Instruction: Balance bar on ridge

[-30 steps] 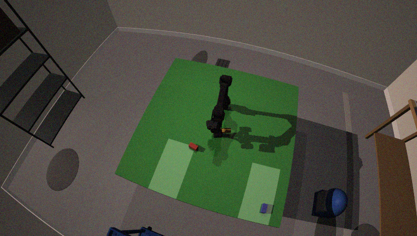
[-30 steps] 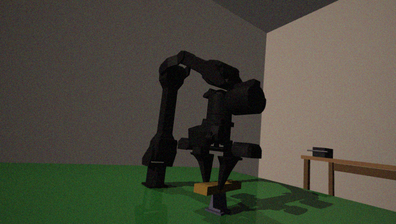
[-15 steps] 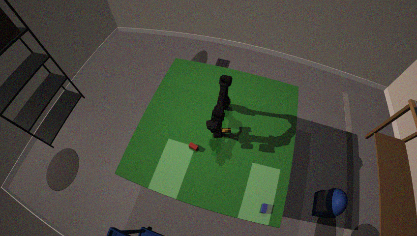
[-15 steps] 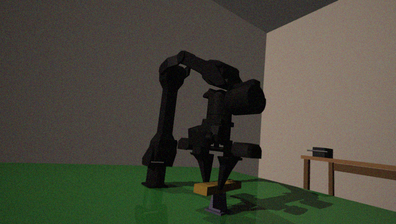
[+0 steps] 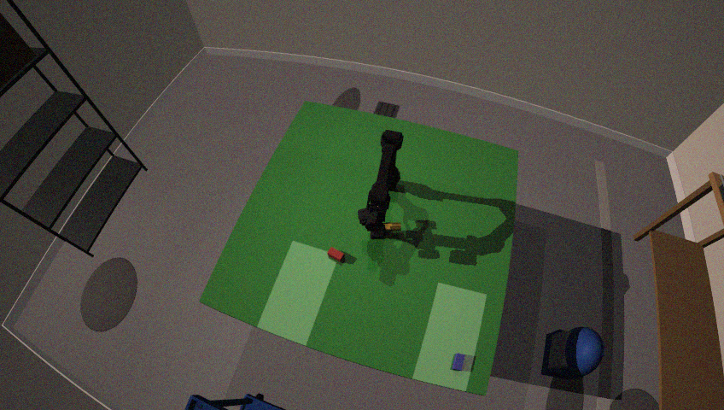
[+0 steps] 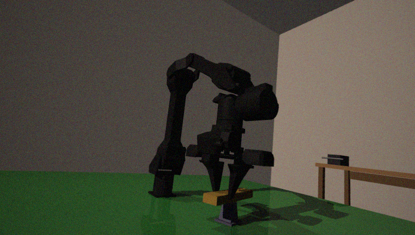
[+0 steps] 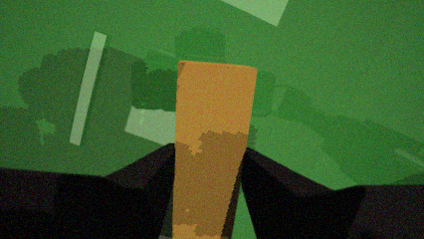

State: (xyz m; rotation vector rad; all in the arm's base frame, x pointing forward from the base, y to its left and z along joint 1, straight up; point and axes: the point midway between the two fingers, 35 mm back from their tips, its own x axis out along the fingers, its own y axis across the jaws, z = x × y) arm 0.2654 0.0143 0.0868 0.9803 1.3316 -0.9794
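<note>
Right now the orange bar is 3 cm to the left of my gripper tip and 1 cm behind it. Also, from my gripper tip: red block: 16 cm ahead, 14 cm to the right, 4 cm below; purple block: 49 cm to the left, 47 cm ahead, 4 cm below.
</note>
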